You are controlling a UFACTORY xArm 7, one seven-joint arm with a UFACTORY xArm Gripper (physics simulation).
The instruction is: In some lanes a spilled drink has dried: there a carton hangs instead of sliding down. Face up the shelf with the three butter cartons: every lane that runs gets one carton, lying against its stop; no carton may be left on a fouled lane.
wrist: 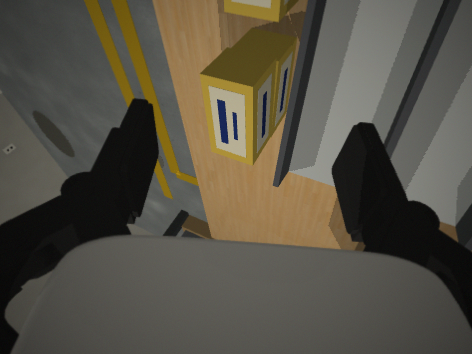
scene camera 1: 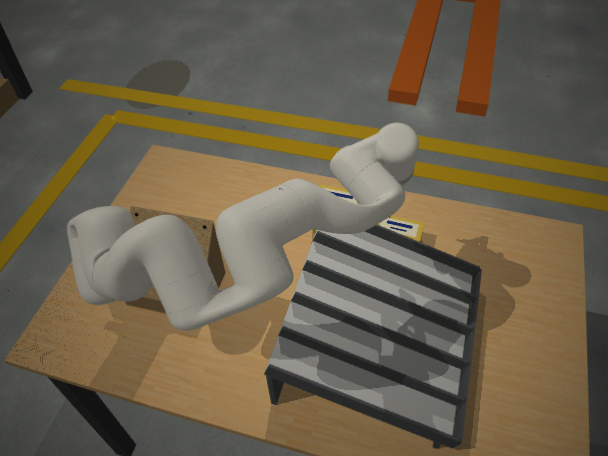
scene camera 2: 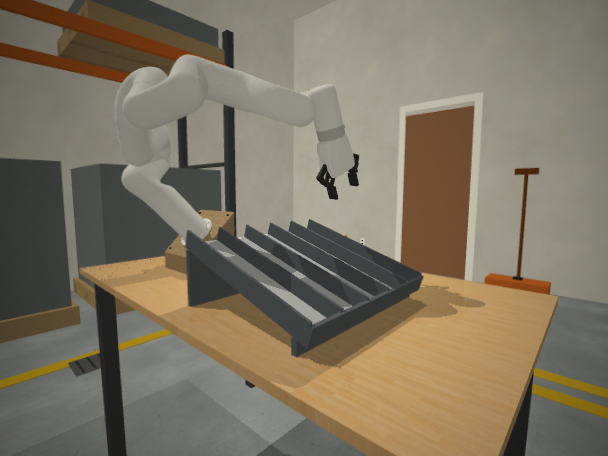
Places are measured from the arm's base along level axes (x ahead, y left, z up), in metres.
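Where they show: gripper, between the fingertips: (wrist: 250,136) (scene camera 2: 344,192); arm's base, origin of its link: (scene camera 2: 197,233).
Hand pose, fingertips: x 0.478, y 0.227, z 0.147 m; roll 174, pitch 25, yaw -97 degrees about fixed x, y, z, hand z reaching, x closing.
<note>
Each offset is from my fingertips to the top centre of the thing. "pt": to the spot under its first point. Level surfaces: height alone.
My gripper (scene camera 2: 343,189) (wrist: 250,136) is open and empty, high above the far side of the sloped dark grey lane shelf (scene camera 1: 360,409) (scene camera 2: 260,297) (wrist: 302,85). No carton shows on its lanes, which fall to a stop rail at the right in scene camera 1. Light and shadow cross them; I cannot tell which are fouled. In the wrist view, two yellow butter cartons, a nearer one {0.145 m back, 0.092 m left, 0.146 m down} (wrist: 227,120) and one touching behind it {pt 0.134 m back, 0.057 m left, 0.244 m down} (wrist: 285,82), stand beside the outer rail. The third carton {pt 0.034 m back, 0.095 m left, 0.211 m down} (wrist: 252,5) is cut off at the top. Scene camera 1 shows parts of cartons behind the arm.
The shelf stands on a wooden table {0.275 m down} (scene camera 1: 535,300) (scene camera 2: 425,360). The arm's wooden base block (scene camera 1: 172,216) (scene camera 2: 215,220) is left of the shelf's high end. The arm passes over the shelf's upper far corner in scene camera 1. Storage racking (scene camera 2: 229,100) stands behind the arm.
</note>
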